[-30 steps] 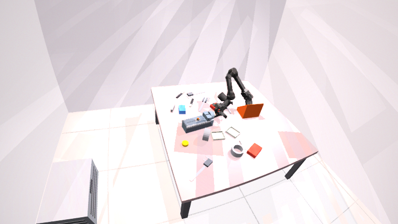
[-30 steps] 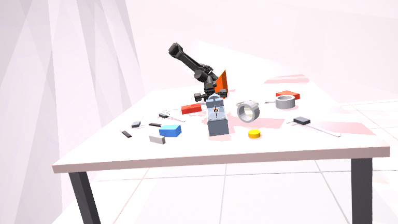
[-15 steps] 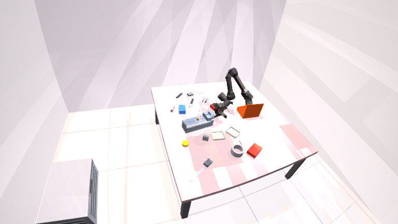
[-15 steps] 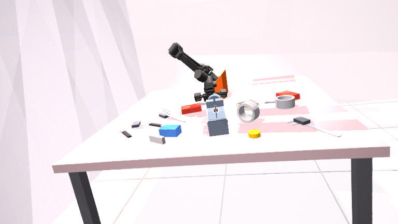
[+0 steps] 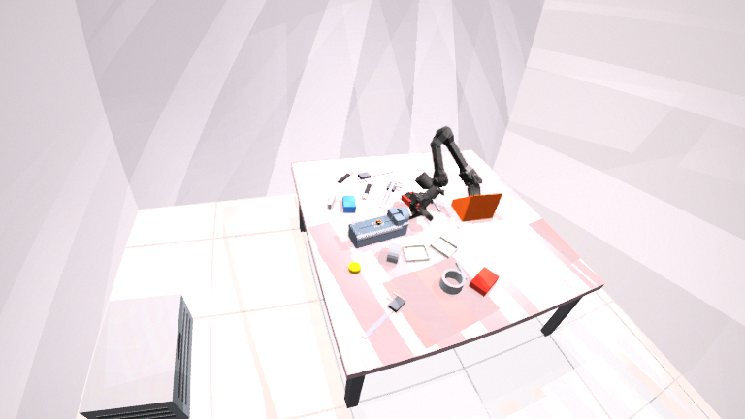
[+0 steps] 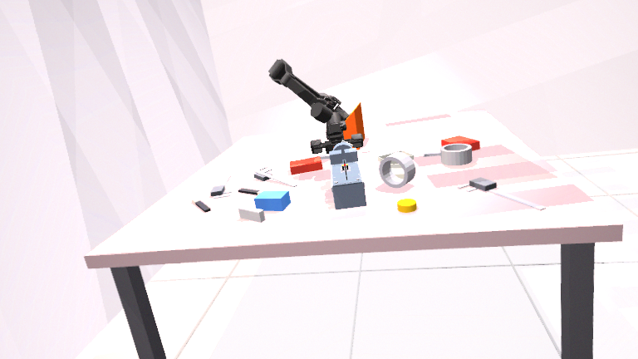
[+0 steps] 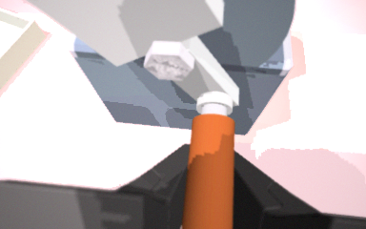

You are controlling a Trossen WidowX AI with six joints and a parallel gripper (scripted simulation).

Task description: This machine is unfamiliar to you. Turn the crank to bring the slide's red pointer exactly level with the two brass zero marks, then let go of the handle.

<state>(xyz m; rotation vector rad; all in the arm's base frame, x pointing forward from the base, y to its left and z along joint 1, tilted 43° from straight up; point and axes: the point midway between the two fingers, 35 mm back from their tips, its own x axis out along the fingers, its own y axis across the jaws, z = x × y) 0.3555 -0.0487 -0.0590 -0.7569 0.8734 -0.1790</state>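
My gripper tip is now 2 cm past the orange handle and 2 cm below it. Round my gripper tip: red pointer 16 cm ahead, 4 cm to the left, 4 cm above; yellow disc 32 cm ahead, 21 cm to the left, 3 cm below; blue block 23 cm ahead, 18 cm to the right, 2 cm below.
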